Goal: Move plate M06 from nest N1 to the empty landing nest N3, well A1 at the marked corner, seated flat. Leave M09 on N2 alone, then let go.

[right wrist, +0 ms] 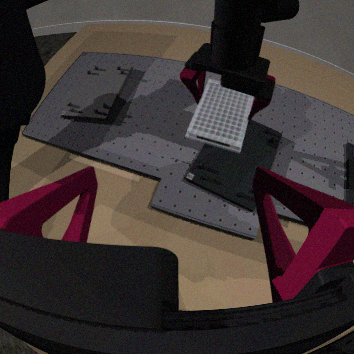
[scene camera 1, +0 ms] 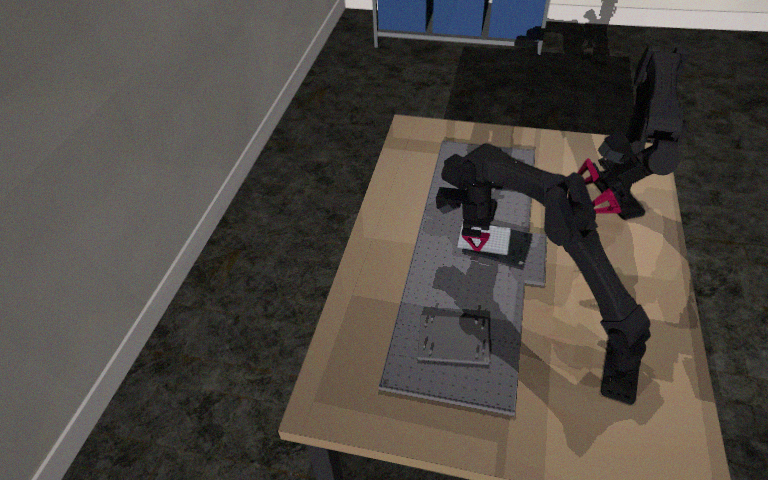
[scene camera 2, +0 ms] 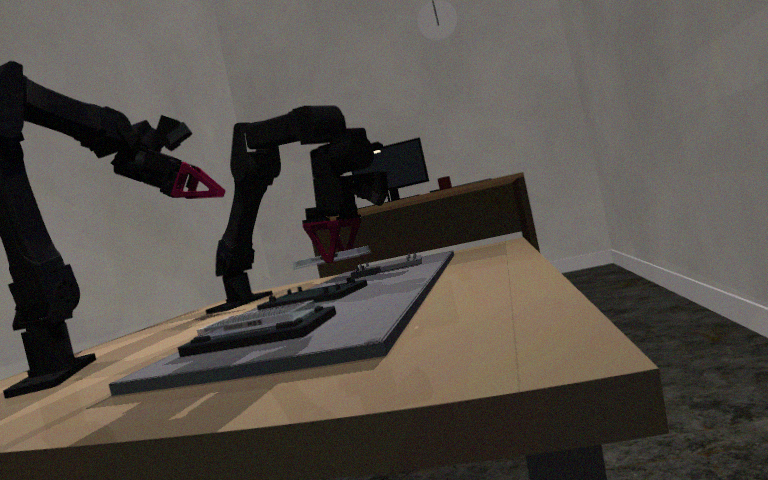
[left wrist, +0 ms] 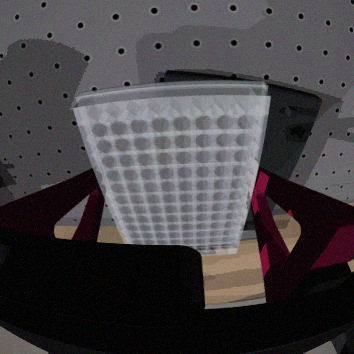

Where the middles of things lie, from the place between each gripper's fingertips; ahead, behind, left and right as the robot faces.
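The black nest (scene camera 2: 337, 291) has my right gripper 160 mm short of it, 40 mm to the left of it and 220 mm above it.
My left hand is 40 mm past the black nest and 40 mm to the left of it, at 50 mm above it. Going by its middle, the black nest is nearer to my left hand than to my right gripper.
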